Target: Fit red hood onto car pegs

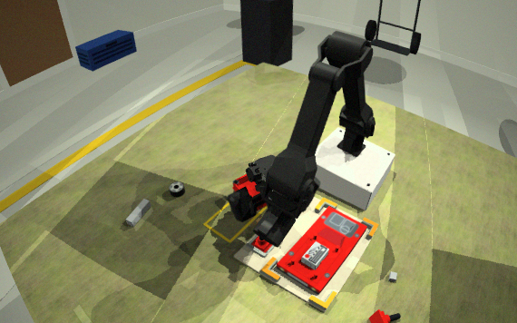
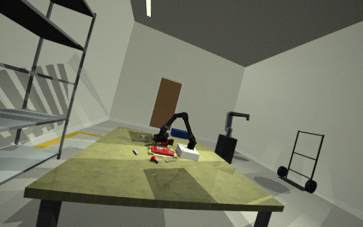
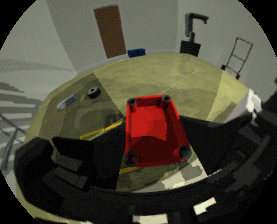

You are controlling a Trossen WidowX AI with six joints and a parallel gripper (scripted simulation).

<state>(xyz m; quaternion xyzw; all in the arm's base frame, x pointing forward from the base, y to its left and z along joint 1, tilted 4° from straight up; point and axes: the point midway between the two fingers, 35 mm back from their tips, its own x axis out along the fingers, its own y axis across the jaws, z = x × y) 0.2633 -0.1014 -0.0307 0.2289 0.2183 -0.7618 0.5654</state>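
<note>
Now: the black post 110 mm to the left of my gripper tip and 100 mm ahead of it. From my gripper tip the other things lie so: white-grey engine block: 230 mm to the left, 70 mm ahead, 10 mm below; black ring: 160 mm to the right, 110 mm ahead, 20 mm below; red hood: 10 mm below.
</note>
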